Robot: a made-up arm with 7 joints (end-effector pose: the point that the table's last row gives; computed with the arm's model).
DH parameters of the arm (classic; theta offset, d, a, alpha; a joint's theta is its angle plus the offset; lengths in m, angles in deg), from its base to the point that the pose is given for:
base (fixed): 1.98 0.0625 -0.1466 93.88
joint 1: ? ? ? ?
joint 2: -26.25 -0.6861 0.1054 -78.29
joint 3: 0 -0.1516 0.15 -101.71
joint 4: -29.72 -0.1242 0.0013 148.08
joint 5: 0 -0.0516 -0.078 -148.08
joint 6: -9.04 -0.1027 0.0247 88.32
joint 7: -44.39 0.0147 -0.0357 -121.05
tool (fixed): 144.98 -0.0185 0 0
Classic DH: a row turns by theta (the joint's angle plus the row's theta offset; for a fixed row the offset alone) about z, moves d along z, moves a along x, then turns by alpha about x.
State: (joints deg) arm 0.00 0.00 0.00 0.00 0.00 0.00 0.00
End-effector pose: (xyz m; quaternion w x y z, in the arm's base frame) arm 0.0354 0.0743 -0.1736 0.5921 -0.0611 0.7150 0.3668
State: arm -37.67 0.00 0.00 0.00 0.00 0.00 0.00
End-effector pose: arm -0.1501 0.0722 -0.2360 0.3216 0.0380 0.8700 0.3718
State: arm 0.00 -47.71 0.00 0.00 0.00 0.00 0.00
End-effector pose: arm -0.1692 0.0743 -0.2430 0.2524 0.0924 0.8933 0.3602
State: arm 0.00 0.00 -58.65 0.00 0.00 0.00 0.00
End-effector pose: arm -0.1494 0.0960 -0.1716 0.6214 0.3299 0.7091 0.0466
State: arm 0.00 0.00 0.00 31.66 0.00 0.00 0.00
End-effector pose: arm 0.0197 0.0743 -0.1257 0.3746 0.0412 0.8494 0.3695
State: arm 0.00 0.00 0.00 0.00 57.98 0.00 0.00
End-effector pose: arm 0.1223 0.0395 -0.1873 0.7231 -0.4392 0.4160 0.3334
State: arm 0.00 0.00 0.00 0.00 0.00 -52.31 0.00
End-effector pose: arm 0.0363 0.0743 -0.1970 0.8466 -0.2165 0.3808 0.3022
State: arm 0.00 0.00 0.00 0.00 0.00 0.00 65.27
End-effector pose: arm 0.0415 0.0332 -0.1670 0.3139 -0.5461 0.7119 0.3106
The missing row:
joint 1: 27.1 0.4701 -0.017 -4.35
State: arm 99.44 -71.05 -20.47 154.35 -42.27 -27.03 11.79
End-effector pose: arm 0.2076 0.0143 0.1221 0.4826 -0.3694 -0.7444 -0.2767
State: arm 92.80 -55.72 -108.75 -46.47 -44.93 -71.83 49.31
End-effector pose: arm -0.0258 0.2595 -0.1336 0.5572 0.3132 0.5198 -0.5668
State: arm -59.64 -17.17 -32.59 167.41 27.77 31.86 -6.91
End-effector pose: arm -0.2386 -0.0105 -0.1391 0.8069 -0.5806 0.0486 0.0970
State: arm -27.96 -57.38 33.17 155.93 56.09 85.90 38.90
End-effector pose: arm -0.2530 0.1235 -0.2994 0.9055 -0.2136 0.3617 -0.0598
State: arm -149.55 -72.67 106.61 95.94 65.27 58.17 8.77
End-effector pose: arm -0.3431 0.3484 0.3779 0.3963 -0.3122 0.5552 -0.6612
